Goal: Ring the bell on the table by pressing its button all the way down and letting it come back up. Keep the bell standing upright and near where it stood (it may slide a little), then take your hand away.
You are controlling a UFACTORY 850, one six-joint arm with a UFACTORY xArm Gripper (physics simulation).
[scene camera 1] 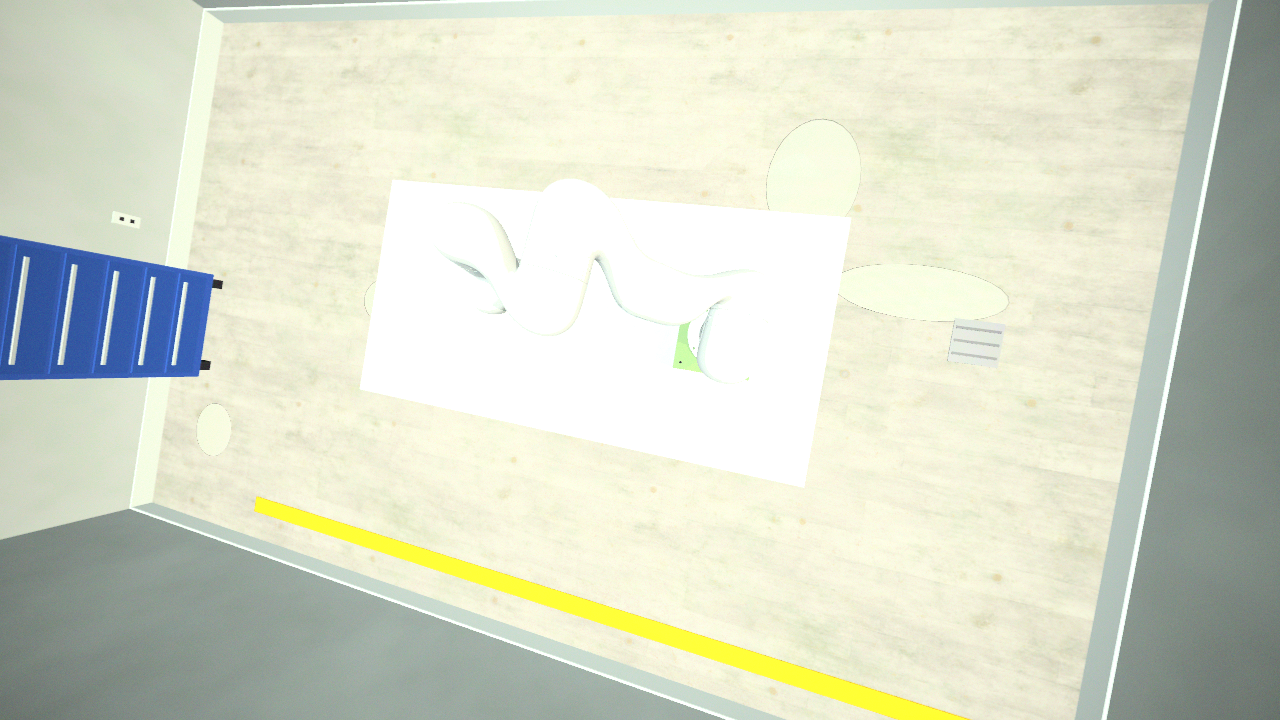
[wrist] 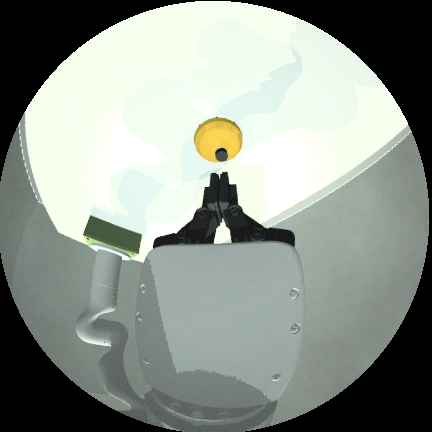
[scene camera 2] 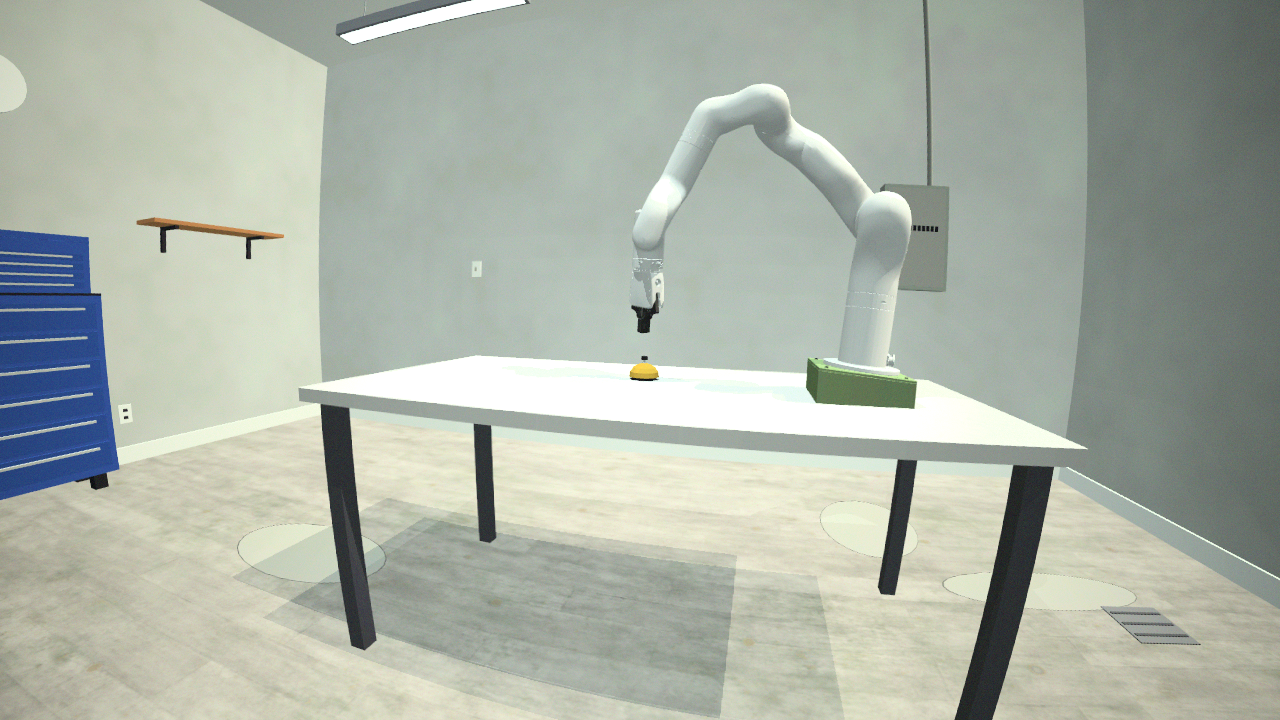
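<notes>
The bell [scene camera 2: 643,372] [wrist: 215,137] is a yellow dome standing upright on the white table [scene camera 2: 554,402] [wrist: 75,150]. Its black button [scene camera 2: 644,359] [wrist: 221,154] stands up above the top of the dome. My gripper [scene camera 2: 643,331] [wrist: 221,182] is shut with nothing between its fingers. It points down and hangs above the button, with a clear gap between the fingertips and the button in the scene camera 2 view. The bell does not show in the scene camera 1 view, where my white arm [scene camera 1: 550,286] covers part of the table.
The arm's green base block [scene camera 2: 859,387] [wrist: 112,235] [scene camera 1: 685,356] stands on the table, to the right of the bell in the scene camera 2 view. A blue drawer cabinet [scene camera 2: 44,385] [scene camera 1: 102,313] and a wooden shelf [scene camera 2: 210,228] are away from the table.
</notes>
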